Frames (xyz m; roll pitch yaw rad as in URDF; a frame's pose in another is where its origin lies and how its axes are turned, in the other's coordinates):
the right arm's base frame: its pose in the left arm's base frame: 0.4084 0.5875 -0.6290 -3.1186 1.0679 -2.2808
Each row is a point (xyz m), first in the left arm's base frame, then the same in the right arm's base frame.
Working: the left arm's base frame: its pose in the right arm's base frame: -0.2081 -0.0945 -0.9249 2.2092 -0.6291 -1.9699

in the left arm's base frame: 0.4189 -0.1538 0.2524
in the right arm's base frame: -0.5046 -0.5120 -0.8998
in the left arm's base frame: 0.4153 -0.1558 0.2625
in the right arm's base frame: -0.5116 -0.5108 -0.9081
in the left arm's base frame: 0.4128 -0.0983 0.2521
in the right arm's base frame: -0.5227 -0.4704 -0.8673
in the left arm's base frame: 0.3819 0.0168 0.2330
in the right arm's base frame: -0.5384 -0.3704 -0.8015
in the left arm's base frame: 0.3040 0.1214 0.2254
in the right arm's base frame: -0.5455 -0.2425 -0.7758
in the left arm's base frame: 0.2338 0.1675 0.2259
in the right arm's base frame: -0.5407 -0.1595 -0.7874
